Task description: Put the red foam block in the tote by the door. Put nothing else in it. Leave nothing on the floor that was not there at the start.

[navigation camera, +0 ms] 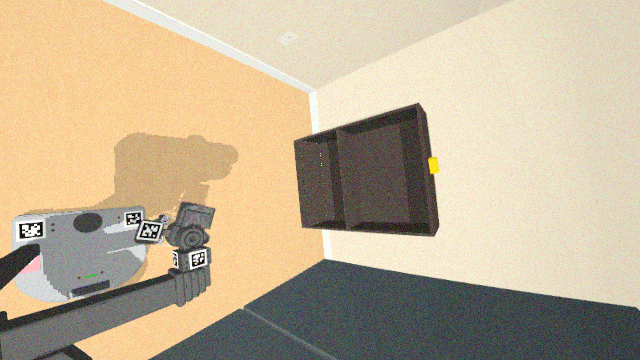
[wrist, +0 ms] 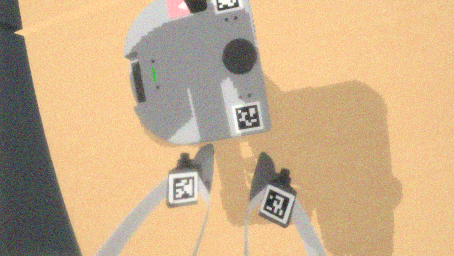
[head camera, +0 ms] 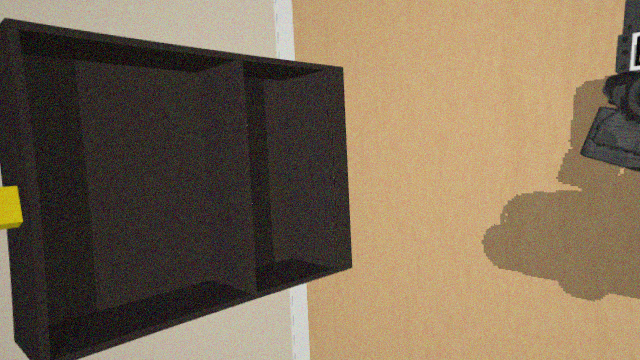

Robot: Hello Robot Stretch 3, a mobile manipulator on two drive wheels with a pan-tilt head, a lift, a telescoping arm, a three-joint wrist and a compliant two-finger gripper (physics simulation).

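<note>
The red foam block and the tote do not show in the head, navigation or wrist views. My gripper is open, its two fingertips apart with wooden floor and shadow seen between them. It hangs above the floor beside my grey base. In the head view part of the wrist shows at the right edge; the fingertips do not show there.
A dark shelf unit with one divider stands against the pale wall. A yellow block is on its top. A large dark surface lies beside the wooden floor.
</note>
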